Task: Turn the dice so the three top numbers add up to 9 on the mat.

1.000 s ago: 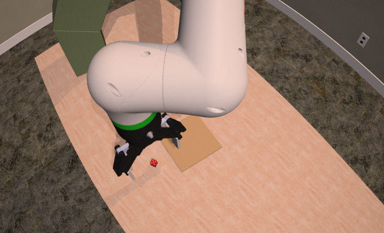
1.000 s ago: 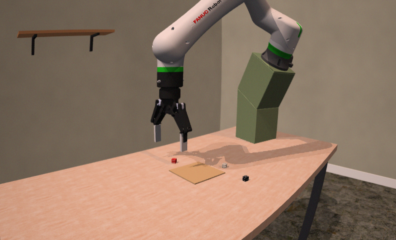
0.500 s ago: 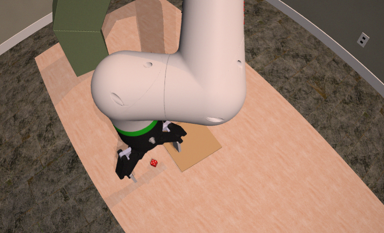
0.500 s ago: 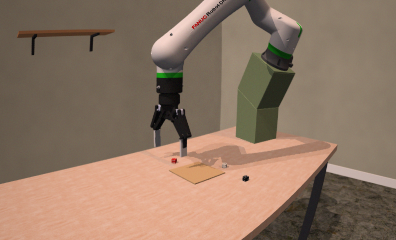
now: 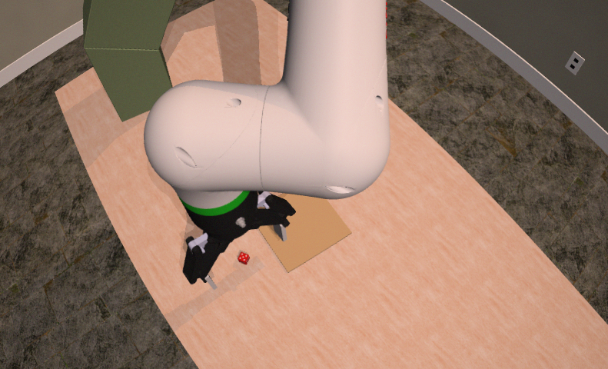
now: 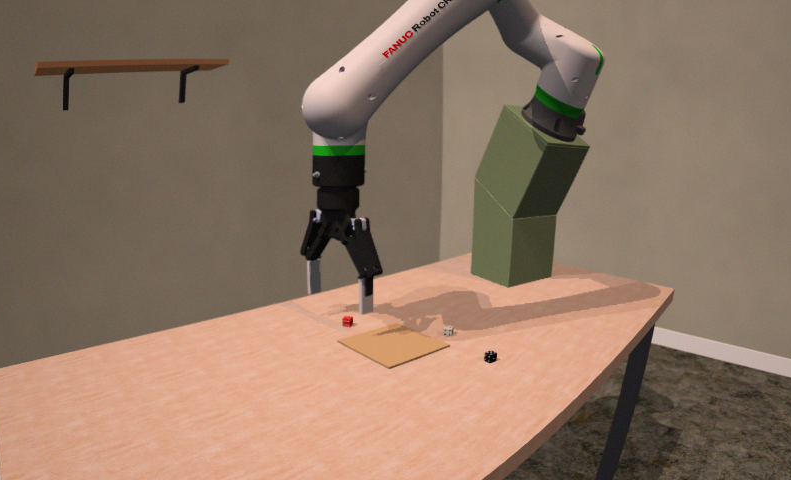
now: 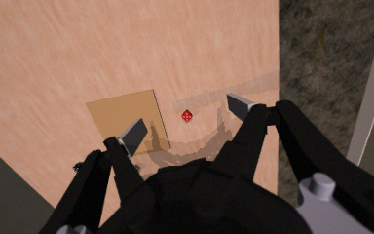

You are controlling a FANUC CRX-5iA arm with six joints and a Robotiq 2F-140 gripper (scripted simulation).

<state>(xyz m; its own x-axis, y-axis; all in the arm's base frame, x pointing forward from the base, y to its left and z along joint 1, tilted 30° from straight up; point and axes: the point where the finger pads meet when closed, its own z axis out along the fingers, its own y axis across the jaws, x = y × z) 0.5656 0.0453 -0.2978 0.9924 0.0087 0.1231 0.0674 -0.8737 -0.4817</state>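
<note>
The red die lies 5 cm below my hand and 2 cm behind it. The rest, counted from my hand: tan square mat (12 cm to the left, 6 cm below, 2 cm behind); then black die (29 cm to the left, 10 cm behind, 5 cm below); then white die (16 cm to the left, 13 cm behind, 5 cm below).
</note>
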